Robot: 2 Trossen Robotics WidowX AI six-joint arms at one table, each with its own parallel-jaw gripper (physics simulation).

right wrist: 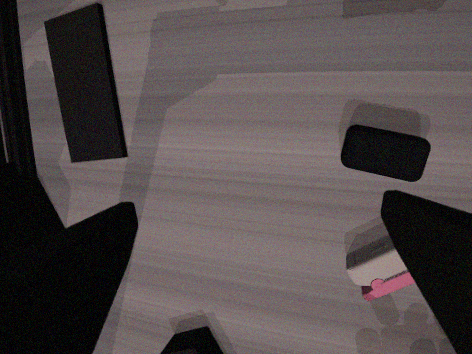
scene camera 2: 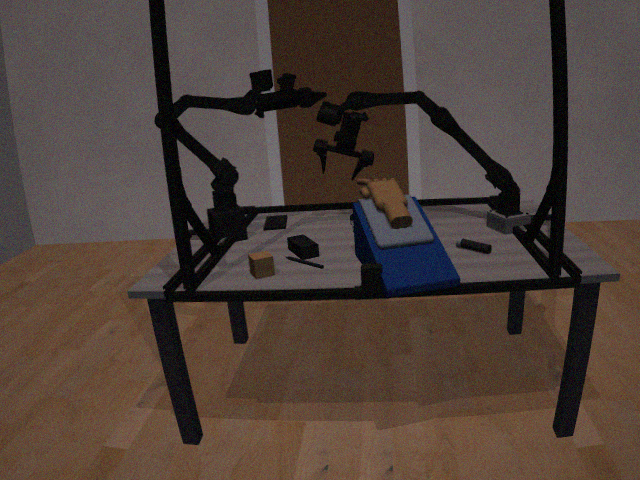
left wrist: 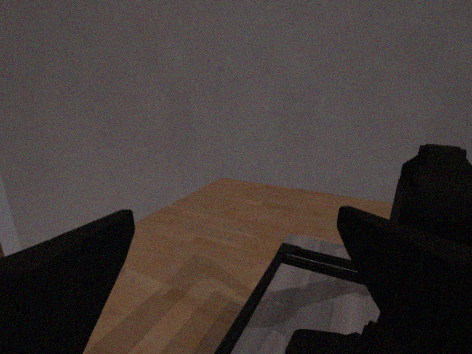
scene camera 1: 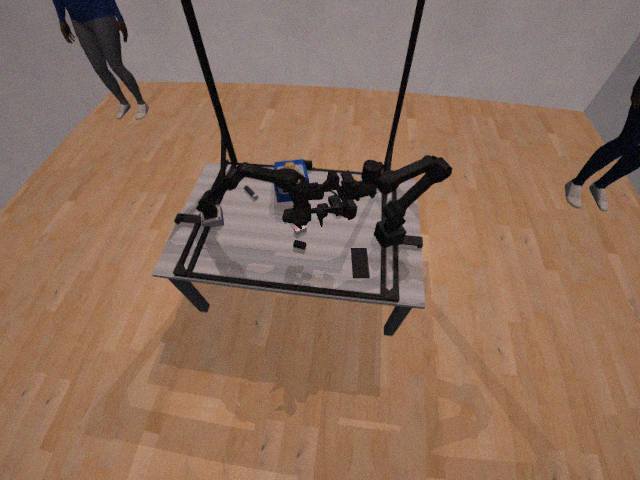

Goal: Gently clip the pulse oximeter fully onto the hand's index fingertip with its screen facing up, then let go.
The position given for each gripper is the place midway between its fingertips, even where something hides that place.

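The left gripper (scene camera 1: 318,200) is open and holds nothing. Scene camera 2 shows the left gripper (scene camera 2: 320,94) too, and so does the left wrist view, with the left gripper (left wrist: 237,218). The right gripper (scene camera 2: 337,176) is there as well; the right wrist view has the right gripper (right wrist: 259,208), and scene camera 1 has the right gripper (scene camera 1: 311,227). There's also a pulse oximeter (right wrist: 377,267), but in the left wrist view the pulse oximeter is out of frame.
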